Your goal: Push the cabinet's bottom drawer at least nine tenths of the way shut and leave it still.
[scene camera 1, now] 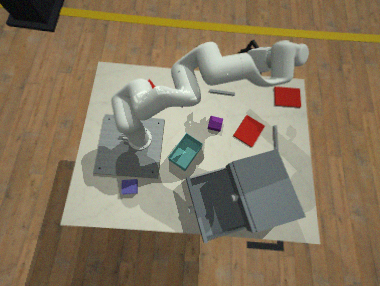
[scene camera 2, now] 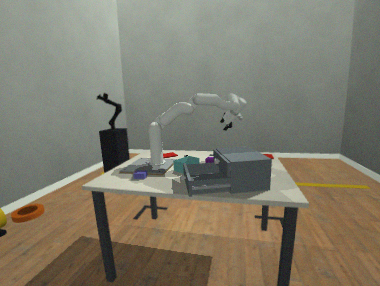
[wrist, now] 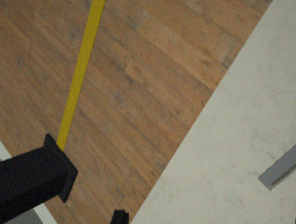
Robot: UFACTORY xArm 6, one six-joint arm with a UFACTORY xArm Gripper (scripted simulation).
One and the same spot on a bottom drawer: (scene camera 2: 203, 176) is (scene camera 1: 211, 182).
